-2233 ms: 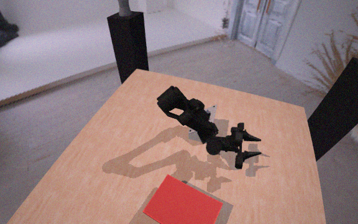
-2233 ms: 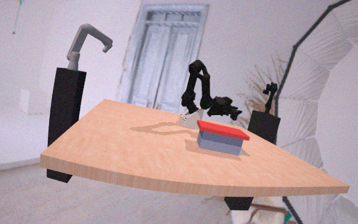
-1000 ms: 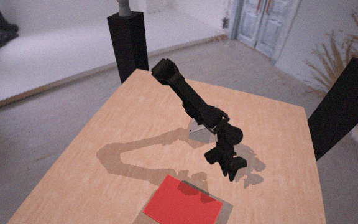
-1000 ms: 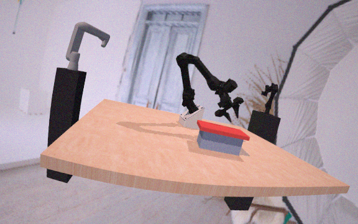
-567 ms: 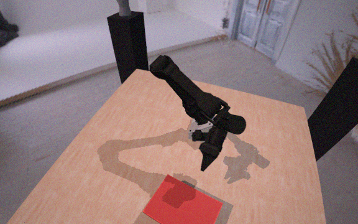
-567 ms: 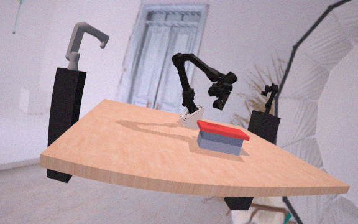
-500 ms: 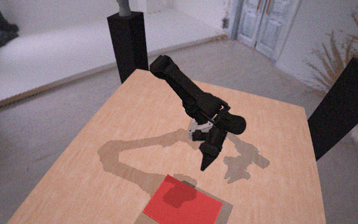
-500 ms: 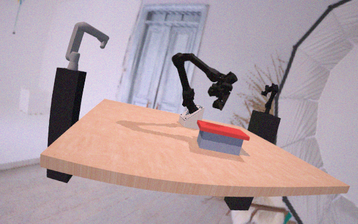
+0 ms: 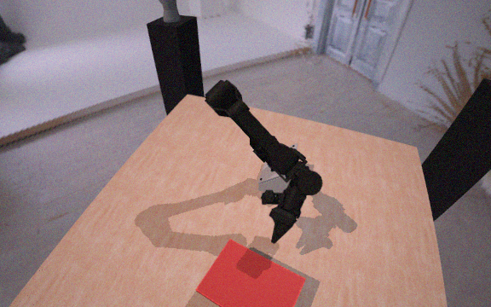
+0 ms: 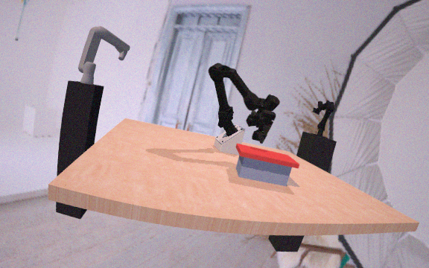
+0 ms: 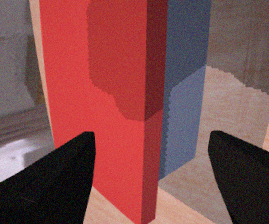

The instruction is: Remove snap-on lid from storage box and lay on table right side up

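Right now the red lid is 13 cm ahead of my gripper tip, 4 cm below it and 2 cm to the right of it. Also, from my gripper tip: grey-blue storage box 13 cm ahead, 9 cm below, 2 cm to the right.
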